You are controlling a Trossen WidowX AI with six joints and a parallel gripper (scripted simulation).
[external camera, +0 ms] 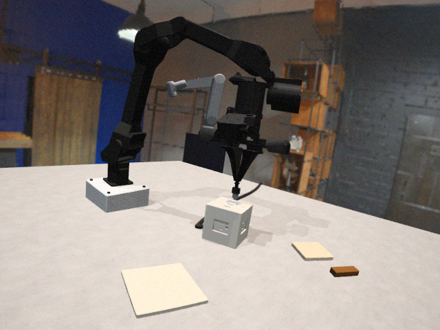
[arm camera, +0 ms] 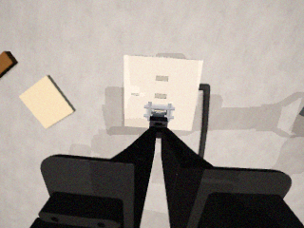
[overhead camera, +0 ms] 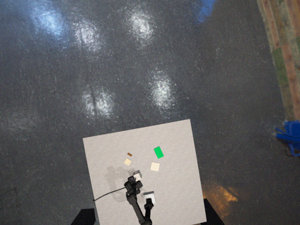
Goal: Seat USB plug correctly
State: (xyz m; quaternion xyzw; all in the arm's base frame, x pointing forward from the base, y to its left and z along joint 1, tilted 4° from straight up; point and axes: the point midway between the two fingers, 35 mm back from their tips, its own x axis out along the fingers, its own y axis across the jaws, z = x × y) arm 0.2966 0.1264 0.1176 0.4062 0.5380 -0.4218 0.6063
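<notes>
My gripper tip is now 20 mm above the black USB plug. From my gripper tip the other things lie so: green card 290 mm to the right, 240 mm ahead, 120 mm below; then brown block 250 mm ahead, 120 mm below, 50 mm to the left.
</notes>
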